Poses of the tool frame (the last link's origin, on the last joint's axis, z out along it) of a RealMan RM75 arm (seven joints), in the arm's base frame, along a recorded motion.
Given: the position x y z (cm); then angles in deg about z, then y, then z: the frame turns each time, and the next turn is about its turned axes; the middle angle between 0 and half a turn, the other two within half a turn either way.
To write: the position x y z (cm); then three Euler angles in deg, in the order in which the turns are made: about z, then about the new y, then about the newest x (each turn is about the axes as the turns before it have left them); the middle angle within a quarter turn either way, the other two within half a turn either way. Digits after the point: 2 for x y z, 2 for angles.
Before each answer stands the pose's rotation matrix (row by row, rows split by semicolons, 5 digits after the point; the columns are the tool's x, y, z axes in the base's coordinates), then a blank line. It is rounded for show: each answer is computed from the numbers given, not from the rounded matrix.
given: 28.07 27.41 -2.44 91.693 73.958 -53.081
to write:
0.79423 -0.60695 -0.02839; 0.18954 0.20309 0.96064; -0.57729 -0.76835 0.27634

28.07 27.41 -2.44 13.42 35.26 -70.22
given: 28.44 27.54 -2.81 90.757 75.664 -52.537
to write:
0.79169 -0.61079 -0.01280; 0.16108 0.18848 0.96878; -0.58931 -0.76903 0.24761

28.44 27.54 -2.81 11.50 36.11 -72.15
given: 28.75 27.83 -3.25 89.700 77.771 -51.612
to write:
0.78450 -0.62011 0.00512; 0.12743 0.16928 0.97730; -0.60689 -0.76604 0.21182

28.75 27.83 -3.25 9.23 37.37 -74.54
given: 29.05 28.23 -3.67 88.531 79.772 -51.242
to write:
0.78239 -0.62228 0.02523; 0.09113 0.15447 0.98379; -0.61608 -0.76741 0.17757

29.05 28.23 -3.67 6.64 38.03 -76.97
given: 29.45 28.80 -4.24 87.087 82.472 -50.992
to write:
0.78024 -0.62344 0.05038; 0.04287 0.13366 0.99010; -0.62400 -0.77036 0.13101

29.45 28.80 -4.24 3.14 38.61 -80.35
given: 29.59 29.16 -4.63 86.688 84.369 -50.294
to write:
0.77167 -0.63342 0.05749; 0.01813 0.11227 0.99351; -0.63577 -0.76562 0.09812

29.59 29.16 -4.63 1.35 39.48 -82.70
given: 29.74 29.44 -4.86 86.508 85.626 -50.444
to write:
0.77253 -0.63207 0.06073; 0.00152 0.09748 0.99524; -0.63498 -0.76876 0.07627

29.74 29.44 -4.86 0.11 39.42 -84.33
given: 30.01 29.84 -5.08 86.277 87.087 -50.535
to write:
0.77248 -0.63172 0.06485; -0.01790 0.08042 0.99660; -0.63479 -0.77102 0.05082

30.01 29.84 -5.08 -1.33 39.40 -86.23
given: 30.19 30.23 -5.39 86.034 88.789 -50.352
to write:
0.76907 -0.63542 0.06915; -0.03980 0.06037 0.99738; -0.63793 -0.76981 0.02113

30.19 30.23 -5.39 -2.96 39.64 -88.43
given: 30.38 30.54 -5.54 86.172 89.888 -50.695
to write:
0.77214 -0.63193 0.06676; -0.05042 0.04380 0.99777; -0.63345 -0.77378 0.00195

30.38 30.54 -5.54 -3.74 39.30 -89.86
